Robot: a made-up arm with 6 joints.
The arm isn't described. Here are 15 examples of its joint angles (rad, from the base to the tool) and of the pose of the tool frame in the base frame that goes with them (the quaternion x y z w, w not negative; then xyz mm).
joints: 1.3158 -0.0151 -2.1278 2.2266 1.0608 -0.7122
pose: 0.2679 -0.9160 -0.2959 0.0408 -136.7 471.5 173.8
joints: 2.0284 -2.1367 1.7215 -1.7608 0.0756 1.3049
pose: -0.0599 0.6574 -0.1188 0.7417 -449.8 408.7 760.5
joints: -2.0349 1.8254 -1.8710 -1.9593 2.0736 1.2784
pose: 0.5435 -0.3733 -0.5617 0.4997 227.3 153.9 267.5
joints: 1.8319 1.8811 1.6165 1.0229 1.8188 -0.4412
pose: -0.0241 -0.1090 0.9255 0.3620 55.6 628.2 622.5
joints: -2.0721 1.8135 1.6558 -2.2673 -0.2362 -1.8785
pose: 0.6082 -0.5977 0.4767 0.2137 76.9 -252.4 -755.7
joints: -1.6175 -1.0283 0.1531 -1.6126 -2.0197 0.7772
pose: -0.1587 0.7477 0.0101 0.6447 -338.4 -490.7 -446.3
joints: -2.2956 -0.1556 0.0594 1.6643 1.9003 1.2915
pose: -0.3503 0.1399 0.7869 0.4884 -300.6 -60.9 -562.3
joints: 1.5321 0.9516 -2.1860 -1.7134 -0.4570 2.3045
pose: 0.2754 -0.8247 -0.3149 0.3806 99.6 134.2 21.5
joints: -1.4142 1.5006 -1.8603 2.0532 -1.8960 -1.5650
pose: 0.3127 -0.6078 -0.5643 0.4630 -46.9 99.9 61.8
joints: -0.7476 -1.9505 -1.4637 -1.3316 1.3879 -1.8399
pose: -0.6407 -0.3366 0.6768 0.1342 34.3 -686.1 985.3
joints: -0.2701 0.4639 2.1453 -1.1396 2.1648 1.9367
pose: 0.1443 -0.1620 -0.8354 0.5051 447.3 -310.1 387.0
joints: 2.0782 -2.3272 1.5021 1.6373 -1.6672 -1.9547
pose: 0.3130 0.2647 0.2523 0.8766 -290.4 309.3 564.5
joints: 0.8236 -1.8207 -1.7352 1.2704 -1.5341 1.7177
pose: 0.4340 -0.4656 -0.7363 0.2296 221.6 576.4 720.5
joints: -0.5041 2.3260 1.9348 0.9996 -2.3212 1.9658
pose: 0.2360 0.0956 -0.4827 0.8379 -324.5 -528.1 415.8
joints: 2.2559 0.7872 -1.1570 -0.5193 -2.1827 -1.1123
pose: -0.5839 0.3873 -0.5578 0.4449 -316.2 280.8 432.6
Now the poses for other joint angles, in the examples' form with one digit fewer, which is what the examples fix.
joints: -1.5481 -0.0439 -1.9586 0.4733 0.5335 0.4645
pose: 0.349 0.144 -0.860 0.344 -189 -232 310
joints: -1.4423 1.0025 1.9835 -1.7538 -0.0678 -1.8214
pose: 0.628 0.201 0.746 0.097 252 -657 -347
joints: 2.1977 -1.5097 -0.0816 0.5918 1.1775 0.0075
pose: -0.827 -0.195 -0.263 0.457 -267 945 130
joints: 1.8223 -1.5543 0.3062 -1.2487 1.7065 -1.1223
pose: -0.773 0.054 0.586 0.235 -212 834 976
